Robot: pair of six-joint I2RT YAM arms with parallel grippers.
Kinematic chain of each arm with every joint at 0, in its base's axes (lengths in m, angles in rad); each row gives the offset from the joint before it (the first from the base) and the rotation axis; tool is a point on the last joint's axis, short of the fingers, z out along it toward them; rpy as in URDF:
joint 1: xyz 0 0 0.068 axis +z
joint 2: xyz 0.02 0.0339 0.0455 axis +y
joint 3: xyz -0.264 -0.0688 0 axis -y
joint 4: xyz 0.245 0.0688 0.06 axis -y
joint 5: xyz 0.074 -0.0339 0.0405 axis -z
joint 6: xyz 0.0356 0 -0.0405 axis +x
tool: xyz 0 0 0 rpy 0 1.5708 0
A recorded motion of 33 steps. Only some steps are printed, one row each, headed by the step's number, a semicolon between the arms.
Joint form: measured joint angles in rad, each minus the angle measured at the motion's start. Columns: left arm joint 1, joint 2, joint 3, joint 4, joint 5, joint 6; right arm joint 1, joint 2, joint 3, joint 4, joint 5, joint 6.
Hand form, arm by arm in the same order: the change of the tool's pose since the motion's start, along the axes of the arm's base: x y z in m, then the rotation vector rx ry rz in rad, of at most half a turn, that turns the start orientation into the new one. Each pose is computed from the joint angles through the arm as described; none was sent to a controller.
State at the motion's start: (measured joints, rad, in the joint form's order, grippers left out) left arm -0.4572 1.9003 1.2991 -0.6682 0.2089 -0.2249; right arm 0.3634 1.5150 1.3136 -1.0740 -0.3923 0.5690
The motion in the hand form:
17: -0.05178 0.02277 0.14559 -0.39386 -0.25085 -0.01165; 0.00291 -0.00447 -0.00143 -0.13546 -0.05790 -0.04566
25: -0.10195 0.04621 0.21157 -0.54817 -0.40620 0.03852; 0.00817 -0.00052 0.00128 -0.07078 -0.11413 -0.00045
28: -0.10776 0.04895 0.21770 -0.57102 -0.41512 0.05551; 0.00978 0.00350 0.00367 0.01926 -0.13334 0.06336
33: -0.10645 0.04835 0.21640 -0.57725 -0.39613 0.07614; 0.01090 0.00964 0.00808 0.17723 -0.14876 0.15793
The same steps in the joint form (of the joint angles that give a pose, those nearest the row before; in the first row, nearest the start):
17: 0.0164 -0.4269 0.0080 -0.0034 0.2262 -0.1019; 0.0000 0.0000 0.0000 0.0061 0.1541 0.0004
25: 0.0171 -0.6630 0.0122 0.0038 0.2388 -0.2155; 0.0000 0.0000 0.0000 0.0694 0.1011 -0.0362
28: 0.0172 -0.6874 0.0122 0.0072 0.2388 -0.2434; 0.0000 0.0000 0.0000 0.1030 0.0061 -0.0752
33: 0.0172 -0.6821 0.0122 0.0069 0.2384 -0.2686; 0.0000 0.0000 0.0000 0.1480 -0.1621 -0.1194

